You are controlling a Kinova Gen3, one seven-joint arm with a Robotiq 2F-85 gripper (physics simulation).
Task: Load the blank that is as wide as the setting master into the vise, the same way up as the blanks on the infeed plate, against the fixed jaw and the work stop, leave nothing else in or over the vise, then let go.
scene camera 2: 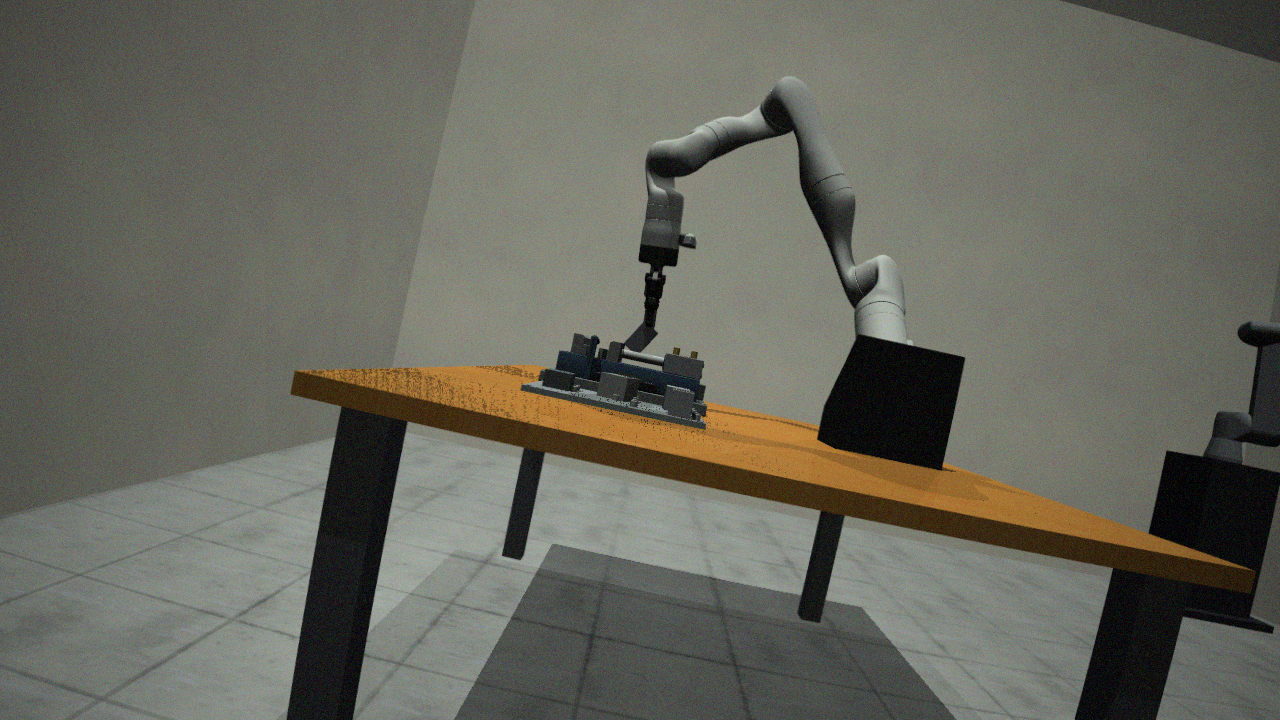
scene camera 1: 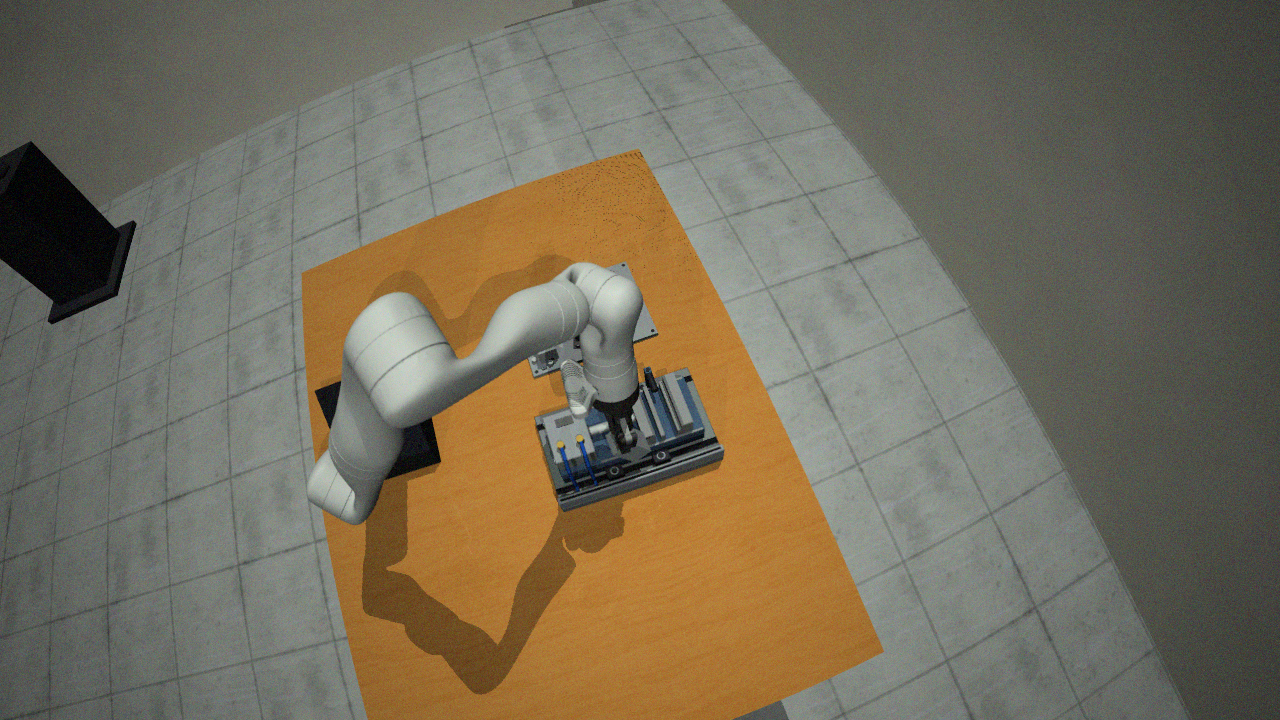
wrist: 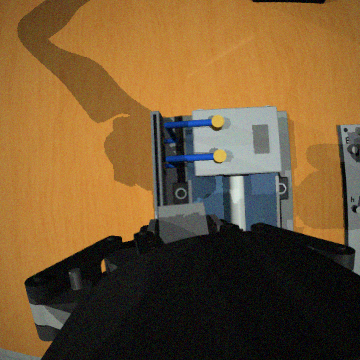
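Pixels of known places: gripper, fingertip midpoint: (scene camera 2: 648, 328) (scene camera 1: 620, 439) (wrist: 182, 227); arm's base, origin of the base link: (scene camera 2: 886, 386).
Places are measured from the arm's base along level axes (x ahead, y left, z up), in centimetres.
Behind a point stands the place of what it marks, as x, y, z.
Observation:
My gripper (scene camera 1: 626, 436) {43.2, -15.9, 2.0} (scene camera 2: 650, 322) {43.2, -15.9, 2.0} (wrist: 182, 227) {43.2, -15.9, 2.0} points down over the vise and is shut on a grey blank (scene camera 1: 638, 447) {45.6, -17.7, 1.2} (scene camera 2: 640, 337) {44.2, -14.0, -0.1} (wrist: 182, 217) {42.3, -15.9, 2.2}. The blank looks tilted in scene camera 2, its lower corner close above or at the level of the jaw tops; contact cannot be told. The vise (scene camera 1: 644, 480) {45.3, -20.1, -8.2} (scene camera 2: 626, 368) {44.6, -4.7, -6.3} (wrist: 156, 150) {35.3, -19.9, -6.6} has a blue bed, a silver rod and a grey end block (scene camera 1: 572, 432) {35.8, -10.6, -2.0} (wrist: 232, 140) {35.1, -11.1, -2.0} with two yellow-topped pins. Upright grey jaw plates (scene camera 1: 678, 403) {54.4, -10.7, -2.0} stand at its other end. I cannot pick out the setting master.
The infeed plate (scene camera 1: 646, 325) {54.4, 11.4, -10.8} (scene camera 2: 537, 388) {52.3, 27.9, -10.9} (wrist: 352, 175) {38.4, 9.0, -10.8}, holding grey blocks, lies beside the vise, partly hidden by my arm in scene camera 1. A dark upright post (scene camera 1: 650, 379) {51.1, -4.8, -2.0} stands at the vise's edge. My black base (scene camera 1: 418, 447) {6.7, -4.3, -4.6} (scene camera 2: 895, 402) {-0.1, 7.3, -2.5} stands on the orange table (scene camera 1: 716, 573) {52.5, -39.4, -11.6} (scene camera 2: 760, 465) {23.8, 53.9, -11.6} (wrist: 75, 165) {36.6, -34.7, -11.6}.

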